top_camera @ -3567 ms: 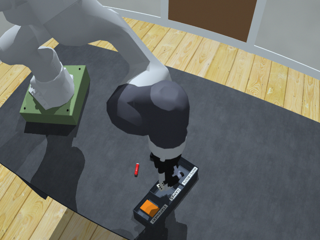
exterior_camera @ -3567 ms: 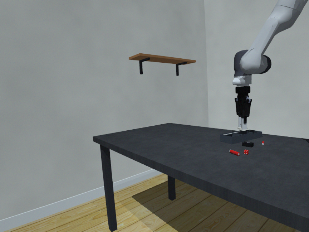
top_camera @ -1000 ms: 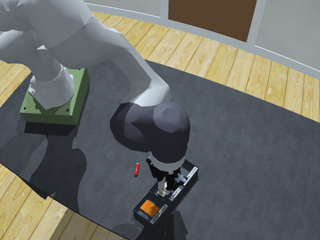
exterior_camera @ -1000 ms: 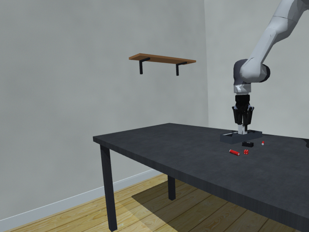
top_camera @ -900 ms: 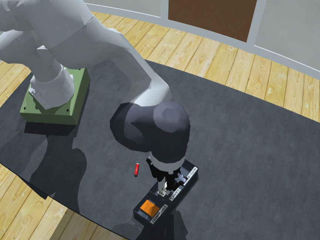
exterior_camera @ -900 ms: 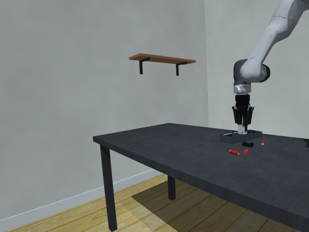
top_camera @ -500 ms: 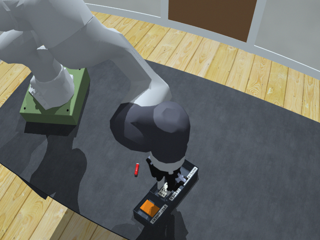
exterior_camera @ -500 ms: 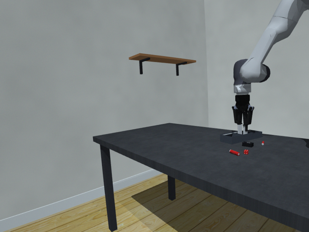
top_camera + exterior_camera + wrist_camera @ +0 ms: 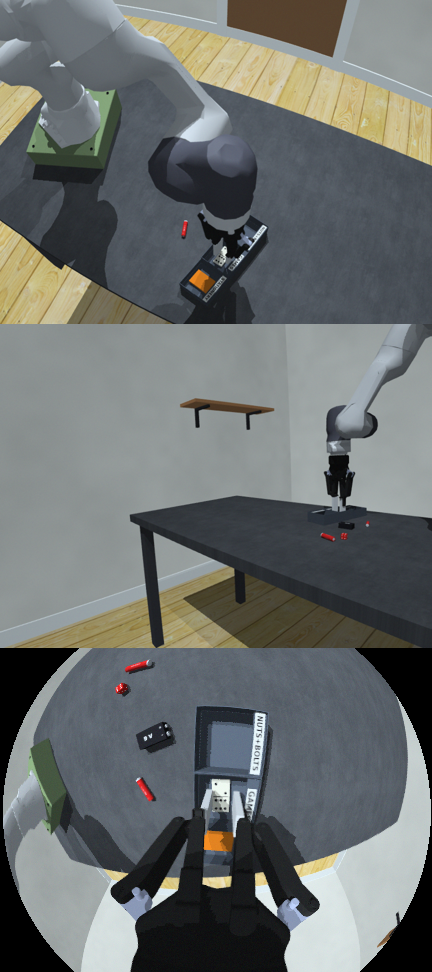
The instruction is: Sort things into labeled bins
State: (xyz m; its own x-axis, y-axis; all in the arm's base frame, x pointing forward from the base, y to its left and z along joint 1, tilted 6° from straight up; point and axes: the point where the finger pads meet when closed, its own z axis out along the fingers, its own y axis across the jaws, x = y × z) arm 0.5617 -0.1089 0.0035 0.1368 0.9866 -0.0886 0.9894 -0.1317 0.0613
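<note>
My hand is 30 mm above the bin tray. The rest, counted from my hand: black 9V battery (80 mm behind, 110 mm to the left, 50 mm below); orange block (10 mm behind, 80 mm to the right, 40 mm below); white domino (40 mm below).
</note>
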